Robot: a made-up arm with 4 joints.
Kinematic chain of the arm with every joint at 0, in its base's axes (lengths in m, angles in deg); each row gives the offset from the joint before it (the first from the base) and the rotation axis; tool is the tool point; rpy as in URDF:
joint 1: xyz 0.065 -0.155 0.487 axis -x
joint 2: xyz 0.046 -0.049 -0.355 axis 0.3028 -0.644 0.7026
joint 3: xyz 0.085 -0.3 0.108 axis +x
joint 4: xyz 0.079 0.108 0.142 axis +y
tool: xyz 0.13 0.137 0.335 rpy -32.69 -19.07 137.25
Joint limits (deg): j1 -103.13..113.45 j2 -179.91..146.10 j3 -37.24..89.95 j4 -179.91..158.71
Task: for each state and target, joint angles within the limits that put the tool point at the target. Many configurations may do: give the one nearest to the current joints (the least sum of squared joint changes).
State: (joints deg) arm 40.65 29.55 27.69 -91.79
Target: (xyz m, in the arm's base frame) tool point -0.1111 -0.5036 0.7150
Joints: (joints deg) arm 47.22 55.48 8.54 -82.80
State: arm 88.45 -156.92 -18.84 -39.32
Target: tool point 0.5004 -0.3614 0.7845
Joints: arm 113.45 -149.20 -3.91 -86.57
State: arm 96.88 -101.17 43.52 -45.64
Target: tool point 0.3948 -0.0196 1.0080
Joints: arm 71.25 -98.69 51.00 -31.39
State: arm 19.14 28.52 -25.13 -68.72
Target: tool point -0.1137 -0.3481 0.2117
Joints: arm 9.03 48.26 -37.24 -90.70
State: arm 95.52 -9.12 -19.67 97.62
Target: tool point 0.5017 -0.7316 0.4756
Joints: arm 59.86 -17.02 -32.07 105.70
